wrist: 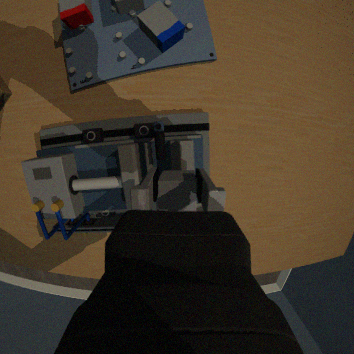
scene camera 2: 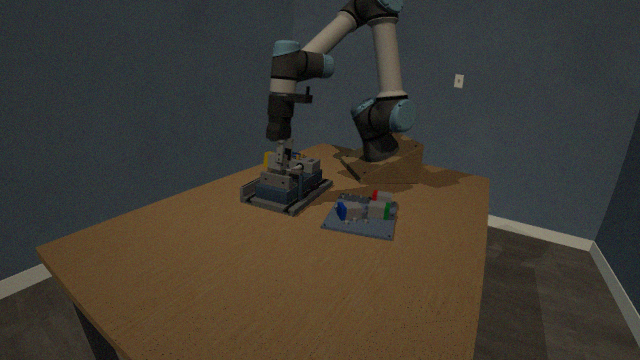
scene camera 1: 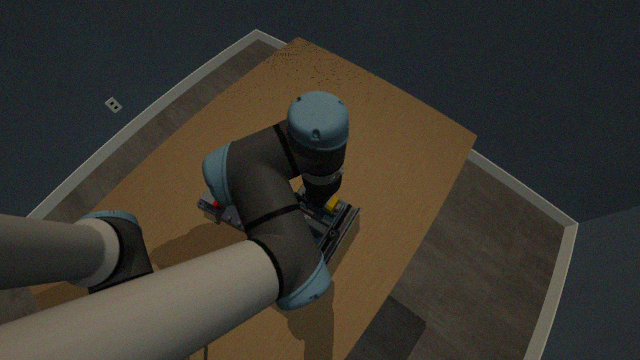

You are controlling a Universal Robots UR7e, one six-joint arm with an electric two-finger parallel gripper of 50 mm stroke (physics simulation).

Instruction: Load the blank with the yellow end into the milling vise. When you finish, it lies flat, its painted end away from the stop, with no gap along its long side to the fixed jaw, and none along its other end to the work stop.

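The blank with the yellow end (scene camera 1: 332, 204) (scene camera 2: 267, 159) is held level low over the milling vise (scene camera 2: 267, 204) (wrist: 180, 120). Its grey body (wrist: 177, 190) lies between the fingers, and the yellow end is hidden in the wrist view. My gripper (scene camera 2: 284, 162) (wrist: 176, 177) is shut on it; in scene camera 1 the arm hides the fingers. The fixed jaw (scene camera 2: 276, 179) (wrist: 186, 152) shows just beyond the blank in the wrist view, and the moving jaw (wrist: 129, 165) is to its left. The dark work stop (scene camera 2: 300, 185) (wrist: 159, 145) reaches in from the rail. Contact or gaps cannot be told.
A cylinder block (scene camera 2: 306, 164) (wrist: 52, 182) with a white rod (wrist: 96, 183) and blue hoses (wrist: 62, 225) stands at the vise's end. A pegged plate (scene camera 2: 370, 231) (wrist: 200, 55) beside the vise carries blanks with blue (scene camera 2: 341, 211) (wrist: 170, 35), red (scene camera 2: 375, 195) (wrist: 76, 16) and green (scene camera 2: 387, 210) ends.
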